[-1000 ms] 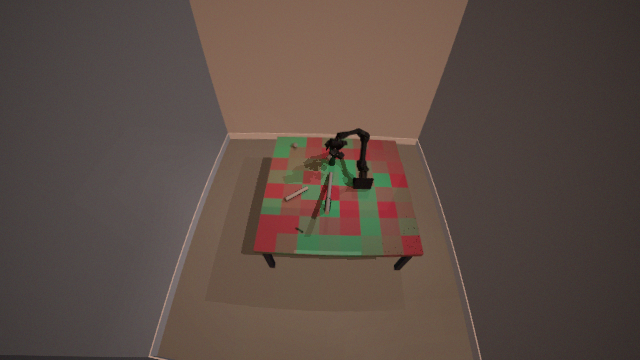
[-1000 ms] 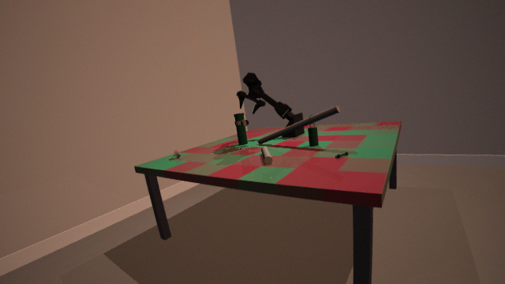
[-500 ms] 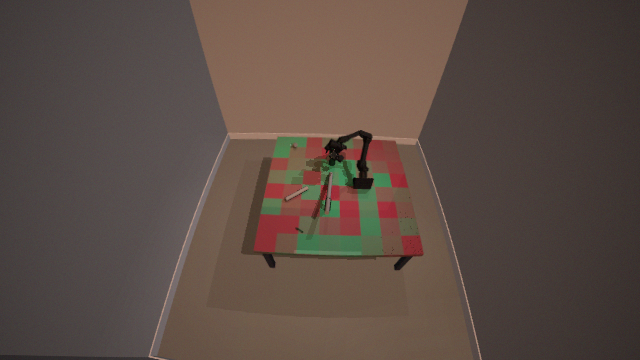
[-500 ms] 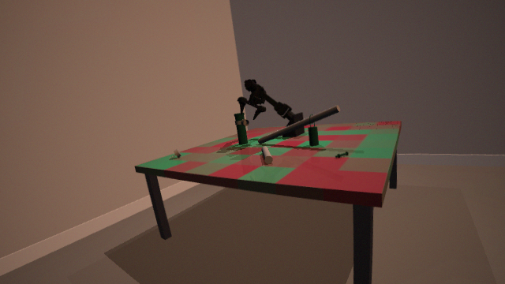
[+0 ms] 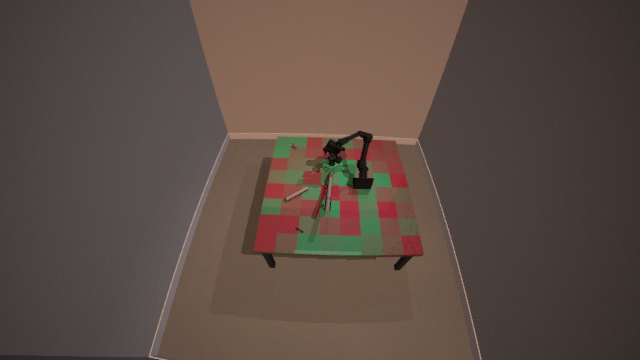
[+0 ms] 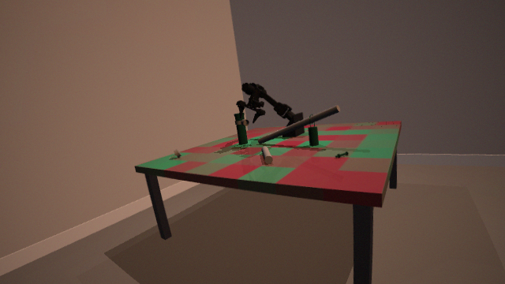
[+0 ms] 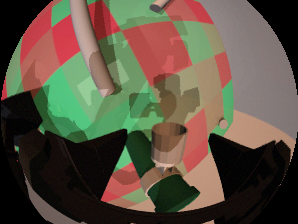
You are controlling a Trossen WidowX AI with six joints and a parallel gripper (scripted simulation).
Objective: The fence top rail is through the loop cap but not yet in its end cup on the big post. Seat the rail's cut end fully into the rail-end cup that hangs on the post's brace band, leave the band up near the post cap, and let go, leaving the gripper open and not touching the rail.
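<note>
The rail-end cup lies 1 cm behind my gripper tip, 3 cm to the right of it and 1 cm below it. From my gripper tip the other things lie so: small green post: 1 cm behind, 43 cm to the left, 5 cm below; then small pale fitting: 36 cm ahead, 32 cm to the right, 14 cm below; then short pipe piece: 26 cm ahead, 30 cm to the left, 14 cm below.
</note>
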